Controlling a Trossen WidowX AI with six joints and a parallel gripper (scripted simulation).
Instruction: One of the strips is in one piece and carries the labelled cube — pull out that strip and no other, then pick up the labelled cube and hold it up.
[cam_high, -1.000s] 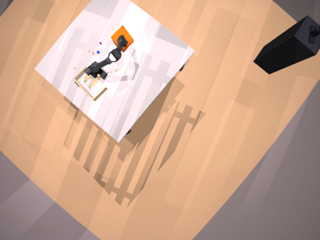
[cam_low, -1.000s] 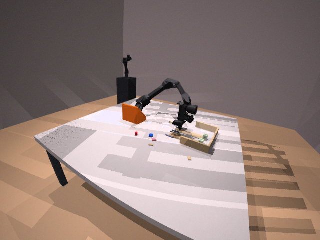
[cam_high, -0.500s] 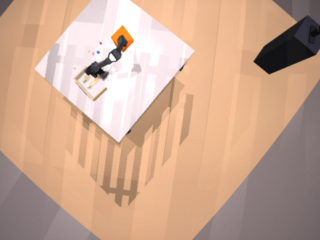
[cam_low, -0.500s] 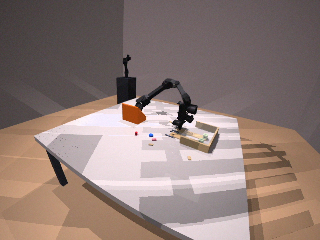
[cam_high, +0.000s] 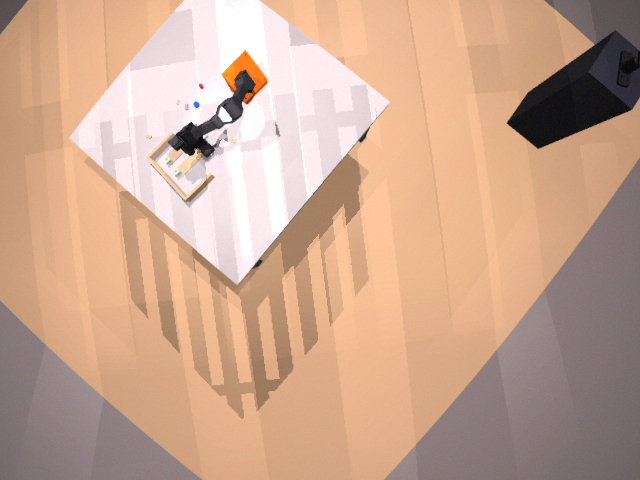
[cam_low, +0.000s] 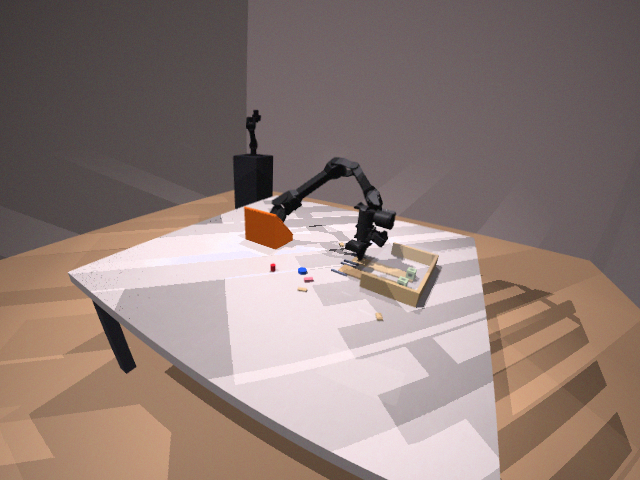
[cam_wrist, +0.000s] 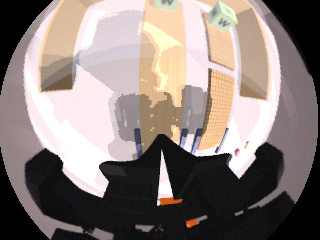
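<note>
The tan strip is 9 cm ahead of my gripper tip and 1 cm to the right of it. The rest, counted from my gripper tip: red cylinder (25 cm behind, 23 cm to the right, 1 cm above); pink block (22 cm to the right, 11 cm behind); blue disc (19 cm to the right, 16 cm behind).
</note>
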